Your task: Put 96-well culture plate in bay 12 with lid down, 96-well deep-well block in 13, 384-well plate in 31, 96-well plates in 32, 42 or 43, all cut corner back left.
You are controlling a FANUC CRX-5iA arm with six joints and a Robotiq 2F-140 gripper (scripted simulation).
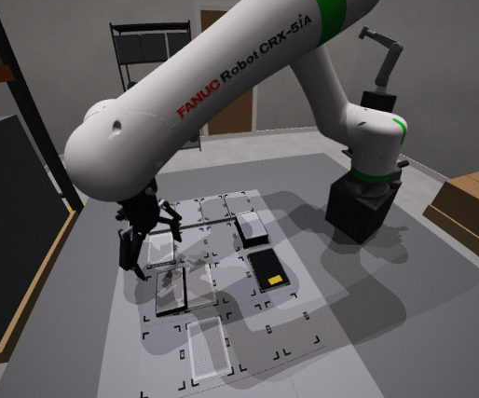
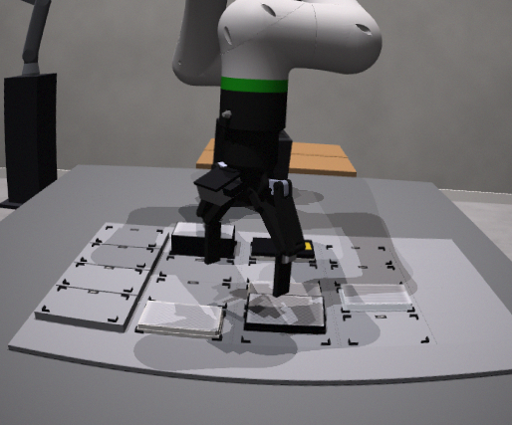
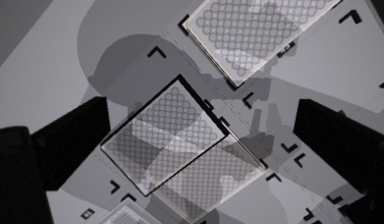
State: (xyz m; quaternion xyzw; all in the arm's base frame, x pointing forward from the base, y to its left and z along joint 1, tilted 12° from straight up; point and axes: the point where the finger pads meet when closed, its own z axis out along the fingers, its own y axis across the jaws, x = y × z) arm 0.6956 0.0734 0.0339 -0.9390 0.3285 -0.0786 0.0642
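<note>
Now: the black-rimmed 96-well plate 80 mm below my hand, 70 mm to the left of it and 20 mm behind it. Round my hand: 384-well plate (220 mm to the left, 110 mm behind, 80 mm below); deep-well block (290 mm behind, 120 mm to the right, 70 mm below).
</note>
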